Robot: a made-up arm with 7 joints. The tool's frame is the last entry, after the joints.
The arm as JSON. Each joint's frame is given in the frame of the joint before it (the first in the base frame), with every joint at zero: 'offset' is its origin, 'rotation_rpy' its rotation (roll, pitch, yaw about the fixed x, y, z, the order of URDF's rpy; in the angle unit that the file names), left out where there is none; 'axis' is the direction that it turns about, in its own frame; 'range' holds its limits. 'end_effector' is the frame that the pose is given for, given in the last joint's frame.
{
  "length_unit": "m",
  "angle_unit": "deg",
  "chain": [
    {
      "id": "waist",
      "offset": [
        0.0,
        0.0,
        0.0
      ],
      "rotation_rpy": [
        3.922,
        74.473,
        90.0
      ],
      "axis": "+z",
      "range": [
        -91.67,
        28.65
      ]
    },
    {
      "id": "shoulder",
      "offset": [
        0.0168,
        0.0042,
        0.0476
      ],
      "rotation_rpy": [
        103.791,
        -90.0,
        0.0
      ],
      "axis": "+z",
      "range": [
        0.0,
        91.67
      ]
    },
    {
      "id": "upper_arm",
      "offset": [
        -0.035,
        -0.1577,
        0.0
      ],
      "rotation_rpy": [
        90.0,
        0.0,
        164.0
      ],
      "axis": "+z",
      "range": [
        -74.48,
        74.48
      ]
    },
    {
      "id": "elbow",
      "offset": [
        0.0,
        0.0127,
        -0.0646
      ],
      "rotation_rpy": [
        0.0,
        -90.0,
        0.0
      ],
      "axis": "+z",
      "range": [
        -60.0,
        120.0
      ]
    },
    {
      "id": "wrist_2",
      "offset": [
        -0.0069,
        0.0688,
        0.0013
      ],
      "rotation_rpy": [
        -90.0,
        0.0,
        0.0
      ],
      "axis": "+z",
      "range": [
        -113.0,
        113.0
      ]
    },
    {
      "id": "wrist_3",
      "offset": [
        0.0,
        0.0,
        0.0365
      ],
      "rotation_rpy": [
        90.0,
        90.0,
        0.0
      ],
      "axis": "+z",
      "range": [
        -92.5,
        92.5
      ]
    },
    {
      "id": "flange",
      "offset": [
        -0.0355,
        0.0,
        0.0
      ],
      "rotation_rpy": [
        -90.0,
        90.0,
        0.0
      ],
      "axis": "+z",
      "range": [
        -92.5,
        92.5
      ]
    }
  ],
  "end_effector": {
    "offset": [
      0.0,
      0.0,
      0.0
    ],
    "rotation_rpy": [
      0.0,
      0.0,
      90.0
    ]
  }
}
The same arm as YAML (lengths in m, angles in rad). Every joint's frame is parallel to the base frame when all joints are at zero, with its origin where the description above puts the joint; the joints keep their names.
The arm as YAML. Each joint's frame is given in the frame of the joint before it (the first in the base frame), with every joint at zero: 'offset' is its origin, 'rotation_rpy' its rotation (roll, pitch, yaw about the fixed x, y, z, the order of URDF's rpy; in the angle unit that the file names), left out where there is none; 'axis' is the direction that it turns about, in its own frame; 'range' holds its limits. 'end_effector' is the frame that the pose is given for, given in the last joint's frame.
length_unit: m
angle_unit: rad
chain:
  - id: waist
    offset: [0.0, 0.0, 0.0]
    axis: [0.068403, 0.961235, 0.26711]
    range: [-1.5999, 0.5]
  - id: shoulder
    offset: [-0.0009, 0.0505, -0.0034]
    axis: [0.968889, -0.0002, -0.247497]
    range: [0.0, 1.5999]
  - id: upper_arm
    offset: [-0.0399, 0.0098, -0.1562]
    axis: [0.247497, 0.0, 0.968889]
    range: [-1.2999, 1.2999]
  - id: elbow
    offset: [-0.0037, 0.0, -0.0657]
    axis: [0.0002, 1.0, 0.0]
    range: [-1.0472, 2.0944]
  - id: wrist_2
    offset: [0.065, 0.0013, -0.0237]
    axis: [0.968889, -0.0002, -0.247497]
    range: [-1.9722, 1.9722]
  - id: wrist_3
    offset: [0.0354, 0.0, -0.009]
    axis: [0.0002, 1.0, 0.0]
    range: [-1.6144, 1.6144]
  - id: flange
    offset: [0.0344, 0.0, -0.0088]
    axis: [0.247497, 0.0, 0.968889]
    range: [-1.6144, 1.6144]
end_effector:
  offset: [0.0, 0.0, 0.0]
  rotation_rpy: [0.0, 0.2501, -0.0002]

